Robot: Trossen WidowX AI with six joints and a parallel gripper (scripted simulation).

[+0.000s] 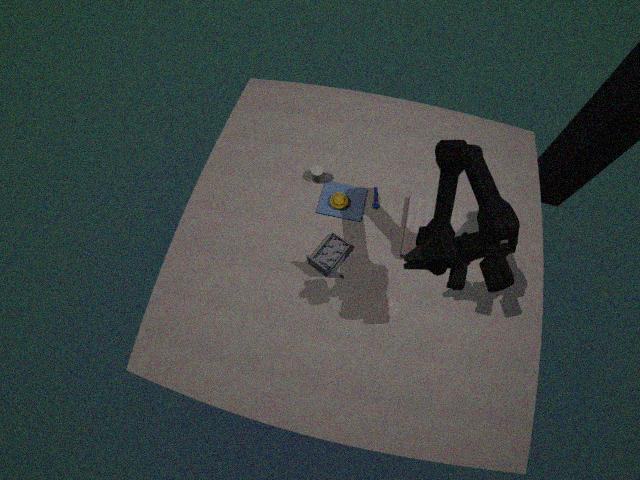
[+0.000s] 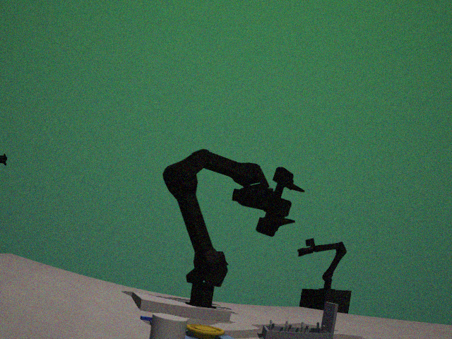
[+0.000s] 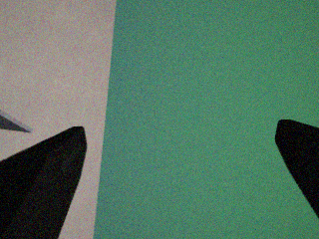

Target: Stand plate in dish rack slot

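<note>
Now: gripper tip 31 cm above the yellow plate, 29 cm to the left of it and 19 cm short of it. Also, from my gripper tip: blue object 32 cm to the right, 32 cm below, 7 cm ahead; dish rack 30 cm below, 18 cm ahead, 10 cm to the right; blue mat 32 cm below, 30 cm to the right, 18 cm ahead.
</note>
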